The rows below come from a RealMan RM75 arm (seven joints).
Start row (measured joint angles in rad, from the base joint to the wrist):
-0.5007 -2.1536 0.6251 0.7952 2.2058 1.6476 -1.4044
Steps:
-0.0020 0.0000 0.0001 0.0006 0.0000 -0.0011 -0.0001
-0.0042 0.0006 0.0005 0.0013 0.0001 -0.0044 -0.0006
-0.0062 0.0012 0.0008 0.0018 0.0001 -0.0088 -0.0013
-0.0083 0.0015 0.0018 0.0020 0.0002 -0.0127 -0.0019
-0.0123 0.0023 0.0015 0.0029 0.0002 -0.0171 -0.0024
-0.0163 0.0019 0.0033 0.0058 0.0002 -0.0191 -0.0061
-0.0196 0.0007 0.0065 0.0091 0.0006 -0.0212 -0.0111
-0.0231 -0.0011 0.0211 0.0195 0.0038 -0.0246 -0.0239
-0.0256 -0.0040 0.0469 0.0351 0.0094 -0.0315 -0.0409
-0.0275 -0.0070 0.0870 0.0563 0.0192 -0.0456 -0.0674
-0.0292 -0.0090 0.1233 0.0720 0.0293 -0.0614 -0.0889
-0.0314 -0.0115 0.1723 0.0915 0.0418 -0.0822 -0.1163
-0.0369 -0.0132 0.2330 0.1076 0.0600 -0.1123 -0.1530
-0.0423 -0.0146 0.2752 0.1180 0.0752 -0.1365 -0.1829
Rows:
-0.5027 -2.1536 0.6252 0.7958 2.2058 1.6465 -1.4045
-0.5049 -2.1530 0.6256 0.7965 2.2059 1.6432 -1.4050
-0.5069 -2.1524 0.6259 0.7970 2.2059 1.6388 -1.4057
-0.5090 -2.1521 0.6269 0.7972 2.2060 1.6349 -1.4063
-0.5130 -2.1513 0.6266 0.7981 2.2060 1.6305 -1.4068
-0.5170 -2.1517 0.6284 0.8010 2.2060 1.6285 -1.4105
-0.5203 -2.1529 0.6316 0.8043 2.2064 1.6264 -1.4155
-0.5238 -2.1547 0.6462 0.8147 2.2096 1.6230 -1.4283
-0.5263 -2.1576 0.6720 0.8303 2.2152 1.6161 -1.4453
-0.5282 -2.1606 0.7121 0.8515 2.2250 1.6020 -1.4718
-0.5299 -2.1626 0.7484 0.8672 2.2351 1.5862 -1.4933
-0.5321 -2.1651 0.7974 0.8867 2.2476 1.5654 -1.5207
-0.5376 -2.1668 0.8581 0.9028 2.2658 1.5353 -1.5574
-0.5430 -2.1682 0.9003 0.9132 2.2810 1.5111 -1.5873

